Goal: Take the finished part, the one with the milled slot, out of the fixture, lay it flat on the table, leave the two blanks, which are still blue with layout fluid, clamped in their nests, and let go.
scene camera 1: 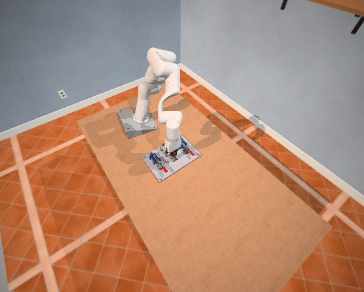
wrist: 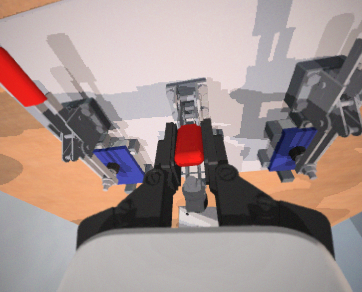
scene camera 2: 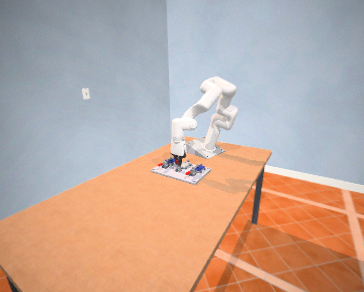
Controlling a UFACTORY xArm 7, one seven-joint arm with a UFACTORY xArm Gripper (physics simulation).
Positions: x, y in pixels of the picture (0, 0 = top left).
Labels:
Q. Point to a fixture plate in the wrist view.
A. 124, 62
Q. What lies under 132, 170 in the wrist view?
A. A blue blank.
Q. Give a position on a red handle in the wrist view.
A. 189, 151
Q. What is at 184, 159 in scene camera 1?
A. A fixture plate.

